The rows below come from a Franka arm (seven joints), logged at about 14 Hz.
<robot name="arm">
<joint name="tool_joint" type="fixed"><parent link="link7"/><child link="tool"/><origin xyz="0 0 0.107" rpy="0 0 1.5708"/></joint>
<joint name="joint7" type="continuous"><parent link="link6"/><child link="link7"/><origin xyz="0 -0.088 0" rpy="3.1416 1.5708 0"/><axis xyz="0 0 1"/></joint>
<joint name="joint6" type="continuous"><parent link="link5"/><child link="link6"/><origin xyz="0 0 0" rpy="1.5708 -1.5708 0"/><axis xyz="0 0 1"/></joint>
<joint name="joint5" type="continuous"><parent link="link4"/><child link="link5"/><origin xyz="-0.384 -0.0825 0" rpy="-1.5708 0 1.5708"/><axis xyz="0 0 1"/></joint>
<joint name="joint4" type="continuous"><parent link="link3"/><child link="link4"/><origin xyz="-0.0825 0 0" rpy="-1.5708 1.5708 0"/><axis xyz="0 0 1"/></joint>
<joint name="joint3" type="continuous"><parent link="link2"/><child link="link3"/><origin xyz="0 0.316 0" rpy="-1.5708 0 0"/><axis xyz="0 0 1"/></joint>
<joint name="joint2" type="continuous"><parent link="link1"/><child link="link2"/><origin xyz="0 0 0" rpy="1.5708 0 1.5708"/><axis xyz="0 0 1"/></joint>
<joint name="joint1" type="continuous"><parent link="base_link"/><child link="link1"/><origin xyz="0 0 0.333" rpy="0 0 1.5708"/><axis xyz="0 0 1"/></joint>
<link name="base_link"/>
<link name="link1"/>
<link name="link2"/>
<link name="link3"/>
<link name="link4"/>
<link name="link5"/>
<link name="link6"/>
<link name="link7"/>
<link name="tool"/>
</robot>
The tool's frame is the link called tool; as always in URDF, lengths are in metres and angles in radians. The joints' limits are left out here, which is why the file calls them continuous.
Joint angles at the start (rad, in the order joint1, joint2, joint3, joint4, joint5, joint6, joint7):
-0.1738 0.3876 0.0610 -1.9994 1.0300 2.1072 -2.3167
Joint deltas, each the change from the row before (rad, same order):
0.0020 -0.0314 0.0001 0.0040 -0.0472 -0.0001 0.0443
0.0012 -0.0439 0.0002 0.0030 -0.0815 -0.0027 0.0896
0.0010 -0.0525 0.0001 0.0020 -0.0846 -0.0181 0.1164
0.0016 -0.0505 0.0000 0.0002 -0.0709 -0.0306 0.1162
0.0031 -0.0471 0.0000 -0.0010 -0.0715 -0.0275 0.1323
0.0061 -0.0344 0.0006 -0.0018 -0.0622 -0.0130 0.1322
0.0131 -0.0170 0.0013 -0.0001 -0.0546 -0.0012 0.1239
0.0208 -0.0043 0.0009 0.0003 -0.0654 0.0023 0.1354
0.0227 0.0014 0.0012 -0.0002 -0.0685 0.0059 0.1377
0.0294 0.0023 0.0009 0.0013 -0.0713 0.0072 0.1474
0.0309 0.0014 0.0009 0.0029 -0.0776 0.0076 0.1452
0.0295 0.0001 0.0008 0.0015 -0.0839 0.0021 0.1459
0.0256 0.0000 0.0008 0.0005 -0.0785 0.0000 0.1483
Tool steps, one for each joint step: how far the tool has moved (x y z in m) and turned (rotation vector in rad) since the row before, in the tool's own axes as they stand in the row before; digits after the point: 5 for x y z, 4 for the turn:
0.01388 0.00319 -0.01232 0.0048 -0.0330 -0.0074
0.01713 0.00212 -0.01780 0.0131 -0.0577 0.0138
0.01972 -0.00080 -0.02109 0.0142 -0.0569 0.0368
0.01802 -0.00465 -0.01937 0.0157 -0.0461 0.0491
0.01505 -0.00695 -0.01776 0.0103 -0.0529 0.0702
0.01042 -0.00648 -0.01221 -0.0008 -0.0517 0.0817
0.00839 -0.00450 -0.00379 -0.0036 -0.0488 0.0795
0.00754 -0.00389 0.00344 -0.0015 -0.0613 0.0859
0.00703 -0.00365 0.00606 -0.0090 -0.0643 0.0867
0.01016 -0.00559 0.00641 -0.0198 -0.0643 0.0880
0.01087 -0.00708 0.00442 -0.0348 -0.0628 0.0796
0.00904 -0.00829 0.00336 -0.0441 -0.0630 0.0782
0.00689 -0.00798 0.00230 -0.0489 -0.0524 0.0866

